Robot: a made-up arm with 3 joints. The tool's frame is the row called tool.
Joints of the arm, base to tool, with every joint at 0 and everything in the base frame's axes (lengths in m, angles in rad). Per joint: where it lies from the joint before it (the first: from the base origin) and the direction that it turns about. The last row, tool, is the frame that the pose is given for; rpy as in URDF.
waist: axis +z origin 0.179 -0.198 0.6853
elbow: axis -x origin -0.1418 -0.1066 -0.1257
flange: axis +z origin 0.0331 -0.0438 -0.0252
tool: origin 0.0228 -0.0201 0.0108 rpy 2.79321 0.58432 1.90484
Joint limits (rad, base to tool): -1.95..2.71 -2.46..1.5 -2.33..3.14
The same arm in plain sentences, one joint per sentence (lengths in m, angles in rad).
The arm has three revolute joints in a row. What follows holds with every joint at zero, and every direction is one of the base frame's. Joint 1 is mounted 0.179 m along +x and 0.198 m along -y and 0.6853 m along +z from the base frame's origin and rotates about +z, from -1.95 to 2.71 rad. Joint 2 is mounted 0.1418 m along -x and 0.1066 m along -y and 0.1257 m along -z from joint 1 and rotates about -x, from -2.46 to 1.5 rad. Joint 3 is mounted 0.0331 m along +x and 0.0438 m along -y and 0.0252 m along -z from joint 2 and rotates about +z, from -2.33 to 3.14 rad. The tool frame, which is the frame that the pose is given for, is mounted 0.0228 m along +x and 0.0201 m along -y and 0.0108 m along +z from joint 3; its axes are the base frame's turned by roll 2.7932, pitch 0.5843 and yaw 1.9048 rad (as in URDF: about the fixed x, then y, then z).
